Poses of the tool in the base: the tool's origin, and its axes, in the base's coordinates. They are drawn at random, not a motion.
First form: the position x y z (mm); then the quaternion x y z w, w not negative.
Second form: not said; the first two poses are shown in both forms.
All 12 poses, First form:
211, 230, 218, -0.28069, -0.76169, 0.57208, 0.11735
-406, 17, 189, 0.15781, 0.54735, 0.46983, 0.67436
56, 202, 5, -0.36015, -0.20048, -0.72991, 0.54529
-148, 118, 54, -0.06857, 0.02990, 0.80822, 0.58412
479, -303, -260, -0.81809, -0.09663, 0.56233, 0.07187
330, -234, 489, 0.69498, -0.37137, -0.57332, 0.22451
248, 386, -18, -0.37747, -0.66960, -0.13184, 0.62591
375, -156, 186, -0.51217, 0.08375, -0.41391, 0.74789
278, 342, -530, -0.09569, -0.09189, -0.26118, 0.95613
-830, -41, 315, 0.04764, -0.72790, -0.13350, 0.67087
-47, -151, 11, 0.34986, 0.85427, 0.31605, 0.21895
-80, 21, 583, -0.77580, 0.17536, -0.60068, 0.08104
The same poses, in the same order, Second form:
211, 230, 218, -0.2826, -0.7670, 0.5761, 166.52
-406, 17, 189, 0.2137, 0.7413, 0.6363, 95.19
56, 202, 5, -0.4296, -0.2392, -0.8708, 113.91
-148, 118, 54, -0.0845, 0.0368, 0.9957, 108.52
479, -303, -260, -0.8202, -0.0969, 0.5638, 171.76
330, -234, 489, 0.7132, -0.3811, -0.5883, 154.05
248, 386, -18, -0.4840, -0.8586, -0.1690, 102.50
375, -156, 186, -0.7716, 0.1262, -0.6235, 83.18
278, 342, -530, -0.3267, -0.3137, -0.8916, 34.07
-830, -41, 315, 0.0642, -0.9816, -0.1800, 95.73
-47, -151, 11, 0.3586, 0.8755, 0.3239, 154.71
-80, 21, 583, -0.7784, 0.1759, -0.6027, 170.70

